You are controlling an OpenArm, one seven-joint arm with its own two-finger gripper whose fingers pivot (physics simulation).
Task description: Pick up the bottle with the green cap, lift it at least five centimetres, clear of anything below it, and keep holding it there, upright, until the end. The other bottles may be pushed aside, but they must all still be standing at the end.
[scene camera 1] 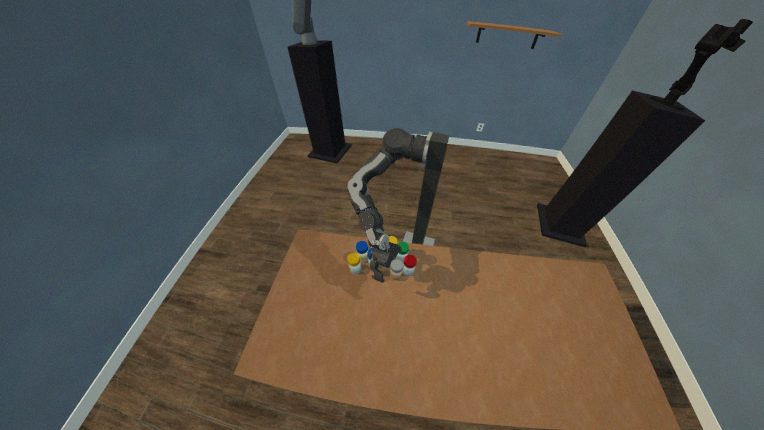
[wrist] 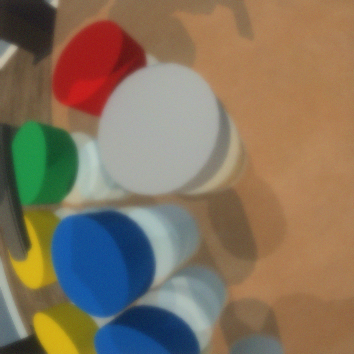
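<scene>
The green-capped bottle (scene camera 1: 403, 249) (wrist: 46, 162) stands upright at the back right of the bottle cluster. My gripper (scene camera 1: 386, 265) is open and empty, low over the middle of the cluster, to the left of the green-capped bottle in the scene view. One dark finger shows at the left edge of the wrist view, over part of a yellow cap (wrist: 37, 245) and close beside the green cap. A grey-capped bottle (scene camera 1: 396, 268) (wrist: 160, 130) and a red-capped bottle (scene camera 1: 410, 263) (wrist: 97, 67) stand in front of the green-capped one. The height gap between fingers and caps is unclear.
Blue-capped bottles (scene camera 1: 361, 248) (wrist: 102, 262) stand on the left and under the gripper. A yellow-capped bottle (scene camera 1: 354, 262) stands front left, another (scene camera 1: 392, 240) at the back. The arm's dark post (scene camera 1: 429, 192) rises behind the brown mat (scene camera 1: 454, 331).
</scene>
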